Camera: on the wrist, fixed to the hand. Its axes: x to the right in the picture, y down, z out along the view.
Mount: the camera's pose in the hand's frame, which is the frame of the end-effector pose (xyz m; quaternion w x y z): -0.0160 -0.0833 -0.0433 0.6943 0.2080 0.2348 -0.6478
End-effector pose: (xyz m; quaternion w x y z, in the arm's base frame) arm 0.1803 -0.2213 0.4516 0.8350 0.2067 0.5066 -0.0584
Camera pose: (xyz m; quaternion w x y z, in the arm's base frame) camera 0.1115 -0.2812 0.4243 0.3799 0.0027 0.6695 -0.6383
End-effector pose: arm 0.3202 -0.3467 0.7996 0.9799 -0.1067 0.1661 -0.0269
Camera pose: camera 0.2893 -0.4352 0.7830 0.6461 0.0285 0.2707 -0.7131
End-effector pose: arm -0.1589 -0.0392 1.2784 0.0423 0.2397 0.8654 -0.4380
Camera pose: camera -0.1765 -0.0533 1.3709 0.5074 0.2825 -0.6749 0.4552
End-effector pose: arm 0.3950 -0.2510 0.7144 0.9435 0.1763 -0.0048 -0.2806
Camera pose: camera 0.3422 -0.2932 0.6473 0.4377 0.3876 0.2740 -0.7636
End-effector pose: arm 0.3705 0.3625 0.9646 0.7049 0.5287 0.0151 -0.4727
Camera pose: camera 0.3255 0.4063 0.8930 0.0697 0.6149 0.4201 -0.6638
